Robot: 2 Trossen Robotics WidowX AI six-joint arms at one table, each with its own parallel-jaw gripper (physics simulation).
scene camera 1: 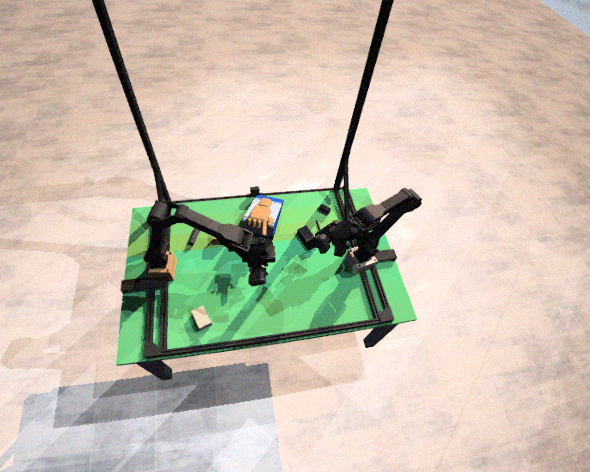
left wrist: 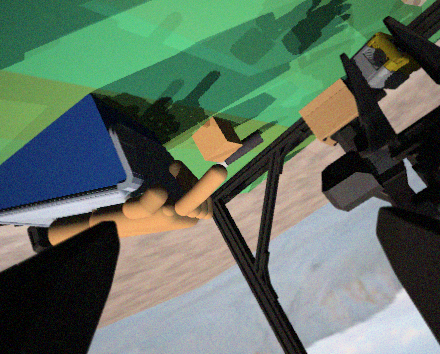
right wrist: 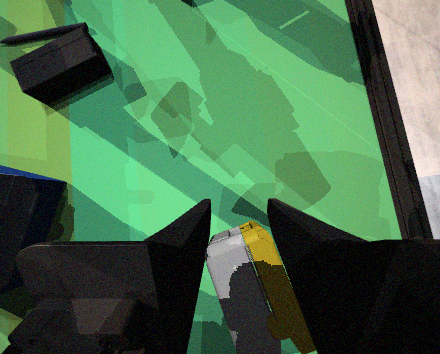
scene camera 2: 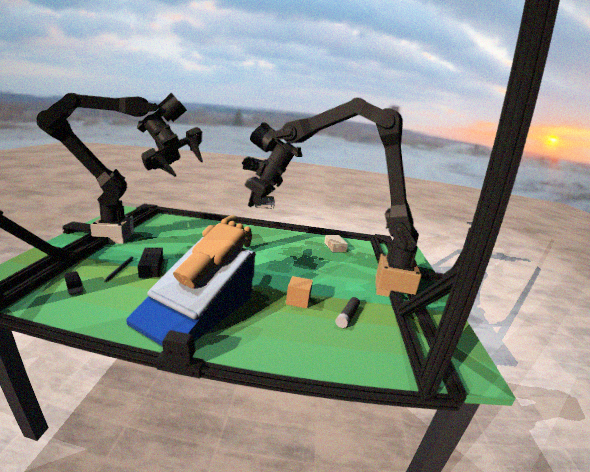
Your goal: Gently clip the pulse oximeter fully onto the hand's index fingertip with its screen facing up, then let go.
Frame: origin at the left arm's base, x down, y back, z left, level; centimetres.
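Seen in the pictures: left gripper, between the fingertips: (scene camera 1: 310, 239) (left wrist: 248, 227) (scene camera 2: 189, 168); right gripper, between the fingertips: (scene camera 1: 267, 270) (left wrist: 363, 36) (right wrist: 239, 205) (scene camera 2: 251, 205); left arm's base, origin of its link: (scene camera 1: 362, 255) (scene camera 2: 112, 219); right arm's base, origin of its link: (scene camera 1: 159, 261) (left wrist: 346, 129) (scene camera 2: 400, 264).
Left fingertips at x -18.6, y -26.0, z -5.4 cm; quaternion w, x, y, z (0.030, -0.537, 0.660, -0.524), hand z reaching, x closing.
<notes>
Offsets run from my left fingertips to a thing's middle.
The pulse oximeter @[dx +8.7, dy -22.2, dz +1.3 cm] (left wrist: 387, 59) (right wrist: 250, 285), half grey-white and half yellow, is between the fingers of my right gripper (scene camera 2: 261, 203) (left wrist: 363, 36) (right wrist: 239, 205), which is shut on it above the table. Its screen does not show clearly. The tan hand (scene camera 1: 261, 210) (scene camera 2: 217, 245) (left wrist: 145, 220) lies on a white pad on a blue wedge (scene camera 2: 160, 320) (left wrist: 60, 155). Its index finger (left wrist: 202, 190) sticks out past the wedge, apart from the oximeter. My left gripper (scene camera 2: 188, 168) (left wrist: 248, 227) is open and empty, raised beyond the hand in scene camera 2.
In scene camera 2, an orange cube @[dx +22.0, dy -30.4, dz -27.0 cm] (scene camera 2: 299, 292) (left wrist: 214, 140) and a dark cylinder @[dx +23.2, dy -41.1, dz -33.0 cm] (scene camera 2: 348, 311) (left wrist: 245, 148) lie right of the wedge. A beige block @[dx +23.0, dy -47.6, dz +7.0 cm] (scene camera 1: 201, 318) (scene camera 2: 336, 243) lies farther back. A black box @[dx +22.8, dy +7.7, dz -13.8 cm] (scene camera 2: 150, 262) (right wrist: 62, 65), a pen @[dx +24.1, dy +15.7, dz -16.5 cm] (scene camera 2: 119, 269) and a small black block @[dx +22.9, dy +22.8, dz -26.6 cm] (scene camera 2: 74, 283) lie left.
</notes>
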